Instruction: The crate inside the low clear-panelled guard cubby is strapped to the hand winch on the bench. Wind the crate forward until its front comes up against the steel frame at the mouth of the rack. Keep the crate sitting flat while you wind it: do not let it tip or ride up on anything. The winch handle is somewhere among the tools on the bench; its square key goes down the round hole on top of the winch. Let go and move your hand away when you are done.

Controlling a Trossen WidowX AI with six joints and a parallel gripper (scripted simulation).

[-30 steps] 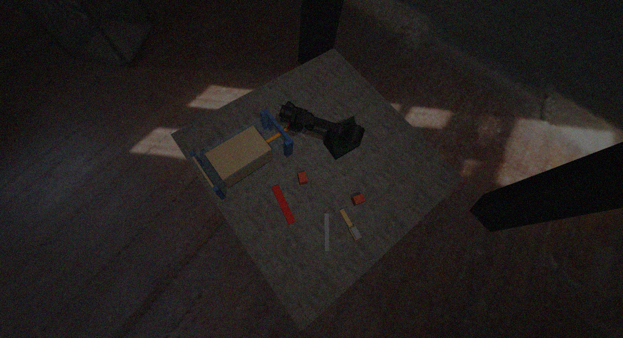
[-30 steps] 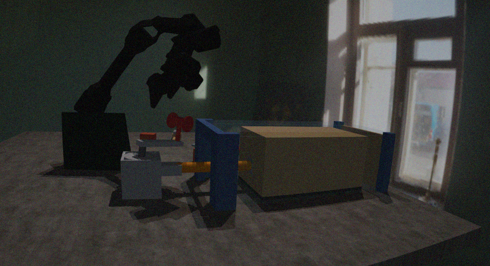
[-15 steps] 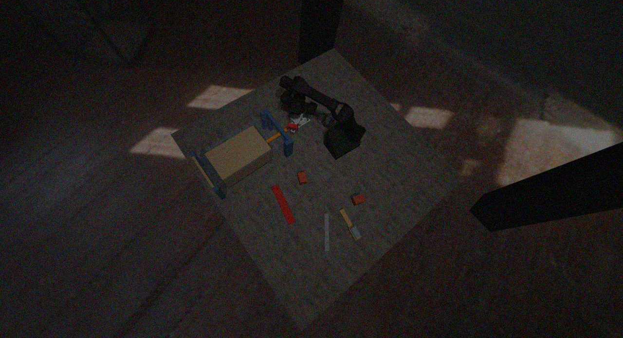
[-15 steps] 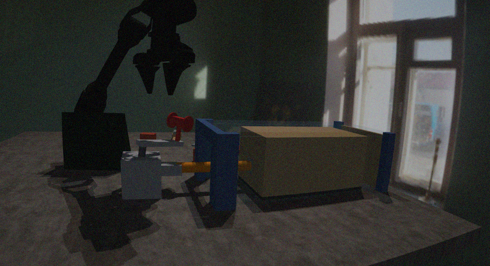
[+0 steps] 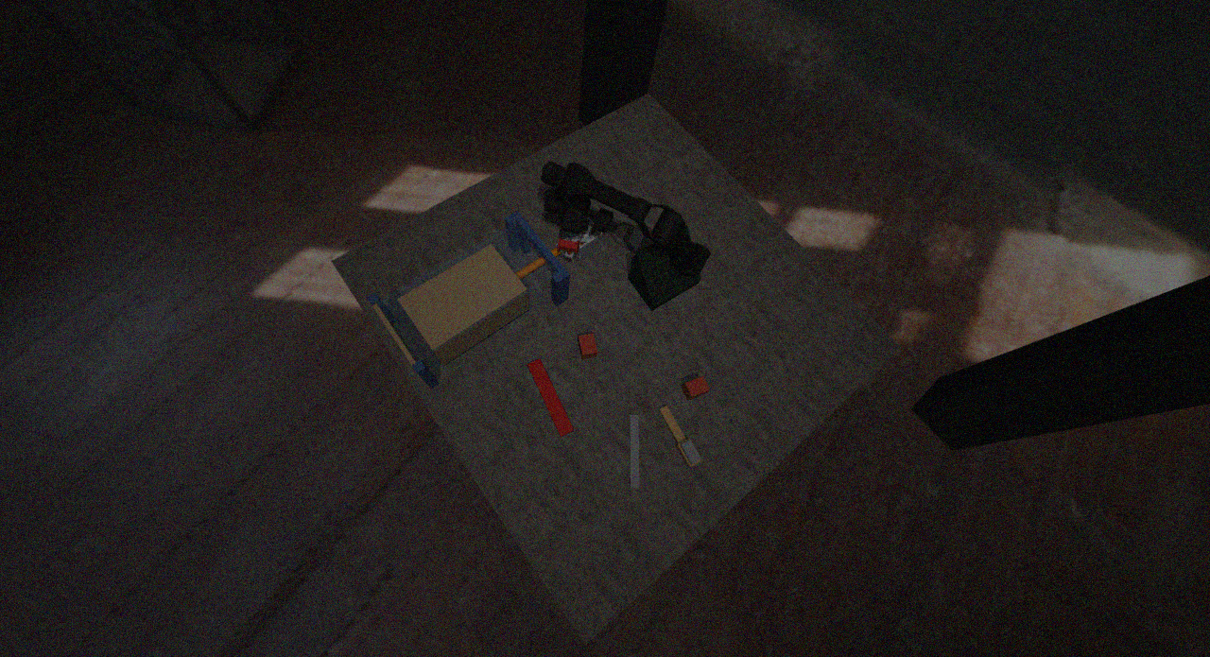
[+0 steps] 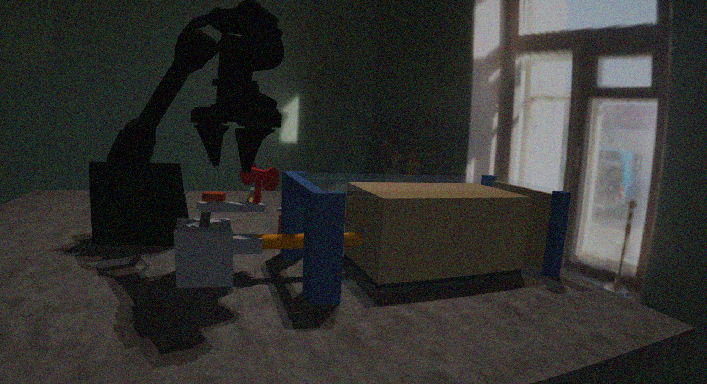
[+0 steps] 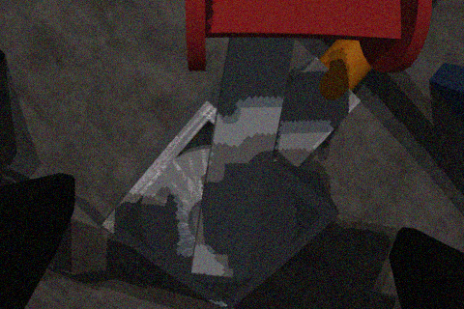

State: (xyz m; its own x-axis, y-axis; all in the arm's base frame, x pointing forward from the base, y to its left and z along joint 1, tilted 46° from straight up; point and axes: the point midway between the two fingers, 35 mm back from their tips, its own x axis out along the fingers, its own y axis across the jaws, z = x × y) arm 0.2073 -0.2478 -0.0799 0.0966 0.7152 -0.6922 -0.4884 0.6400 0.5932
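Now: gripper tip 2 cm short of the crank handle, 1 cm to the right of it and 6 cm above it. Round my gripper tip: blue frame 12 cm ahead, 3 cm to the right, 7 cm below; grey winch 6 cm behind, 3 cm to the right, 14 cm below; red knob 5 cm ahead, 3 cm to the left, 3 cm below.
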